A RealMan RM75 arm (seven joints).
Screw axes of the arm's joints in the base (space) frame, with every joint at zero. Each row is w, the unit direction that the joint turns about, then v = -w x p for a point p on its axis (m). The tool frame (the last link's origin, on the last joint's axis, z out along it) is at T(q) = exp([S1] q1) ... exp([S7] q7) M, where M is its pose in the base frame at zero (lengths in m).
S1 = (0, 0, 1, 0, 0, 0)
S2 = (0, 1, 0, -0.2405, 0, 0)
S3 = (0, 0, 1, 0, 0, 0)
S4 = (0, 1, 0, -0.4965, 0, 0)
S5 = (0, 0, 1, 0, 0, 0)
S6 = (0, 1, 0, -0.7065, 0, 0)
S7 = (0, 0, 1, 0, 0, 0)
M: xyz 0 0 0.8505 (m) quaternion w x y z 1 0 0 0
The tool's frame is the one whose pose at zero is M.
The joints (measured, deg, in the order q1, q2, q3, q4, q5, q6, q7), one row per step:
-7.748, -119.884, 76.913, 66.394, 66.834, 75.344, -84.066
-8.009, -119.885, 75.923, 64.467, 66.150, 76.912, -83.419
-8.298, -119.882, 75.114, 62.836, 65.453, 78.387, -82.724
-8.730, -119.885, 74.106, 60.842, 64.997, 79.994, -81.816
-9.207, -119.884, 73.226, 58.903, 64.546, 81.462, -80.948
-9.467, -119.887, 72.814, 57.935, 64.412, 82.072, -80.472
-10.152, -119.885, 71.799, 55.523, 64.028, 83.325, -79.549
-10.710, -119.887, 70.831, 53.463, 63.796, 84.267, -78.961
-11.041, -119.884, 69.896, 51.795, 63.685, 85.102, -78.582
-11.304, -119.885, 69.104, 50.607, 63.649, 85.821, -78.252
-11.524, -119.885, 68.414, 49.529, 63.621, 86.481, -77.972
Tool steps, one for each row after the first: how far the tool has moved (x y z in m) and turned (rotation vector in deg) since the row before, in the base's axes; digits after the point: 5 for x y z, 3 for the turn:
-0.00498, -0.00134, 0.00050, -0.277, -1.091, 0.217
-0.00335, -0.00128, 0.00060, -0.139, -1.024, -0.109
-0.00428, -0.00118, 0.00009, -0.113, -0.868, -0.088
-0.00362, -0.00098, -0.00020, -0.112, -0.865, -0.111
-0.00183, -0.00028, -0.00039, -0.020, -0.313, -0.013
-0.00452, -0.00008, -0.00084, -0.079, -0.909, 0.286
-0.00427, 0.00003, -0.00056, -0.093, -0.812, 0.522
-0.00421, -0.00054, -0.00005, -0.067, -0.709, 0.591
-0.00285, -0.00048, 0.00031, 0.043, -0.520, 0.310
-0.00255, -0.00061, 0.00016, 0.003, -0.490, 0.284

